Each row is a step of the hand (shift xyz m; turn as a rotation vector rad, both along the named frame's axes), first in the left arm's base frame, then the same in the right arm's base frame.
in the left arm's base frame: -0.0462 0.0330 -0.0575 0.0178 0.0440 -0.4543
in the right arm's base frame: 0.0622 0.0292 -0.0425 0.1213 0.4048 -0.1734
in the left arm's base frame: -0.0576 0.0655 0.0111 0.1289 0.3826 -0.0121
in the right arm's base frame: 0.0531 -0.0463 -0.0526 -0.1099 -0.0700 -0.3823
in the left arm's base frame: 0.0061 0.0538 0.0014 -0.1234 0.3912 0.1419
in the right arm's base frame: -0.0049 -0.0160 -0.0515 0.0843 -0.2835 -0.3177
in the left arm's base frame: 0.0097 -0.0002 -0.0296 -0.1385 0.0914 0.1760
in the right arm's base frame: -0.0003 0.0297 -0.0094 0.0811 -0.2269 -0.0209
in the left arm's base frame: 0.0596 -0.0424 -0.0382 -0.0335 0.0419 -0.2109
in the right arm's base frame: -0.0463 0.0645 0.0226 0.0966 0.1696 -0.0962
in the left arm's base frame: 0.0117 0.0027 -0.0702 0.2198 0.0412 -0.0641
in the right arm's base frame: 0.0101 0.0663 -0.0239 -0.1891 0.1073 -0.0827
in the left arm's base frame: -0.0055 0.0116 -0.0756 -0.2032 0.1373 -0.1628
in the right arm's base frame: 0.0284 0.0637 -0.0320 0.2462 0.0491 -0.1538
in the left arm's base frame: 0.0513 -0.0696 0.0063 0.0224 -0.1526 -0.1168
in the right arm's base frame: -0.0525 0.0300 0.0621 0.0102 0.1593 0.1094
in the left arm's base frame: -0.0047 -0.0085 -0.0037 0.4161 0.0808 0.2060
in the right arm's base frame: 0.0054 0.0047 0.0076 -0.4568 -0.0954 -0.0659
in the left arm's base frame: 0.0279 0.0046 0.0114 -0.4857 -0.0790 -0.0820
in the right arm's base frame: -0.0299 -0.0040 -0.0043 0.4857 -0.0374 0.1075
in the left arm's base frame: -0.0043 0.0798 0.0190 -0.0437 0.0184 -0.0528
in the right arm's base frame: 0.0003 -0.0429 -0.0700 0.0580 0.0301 -0.0276
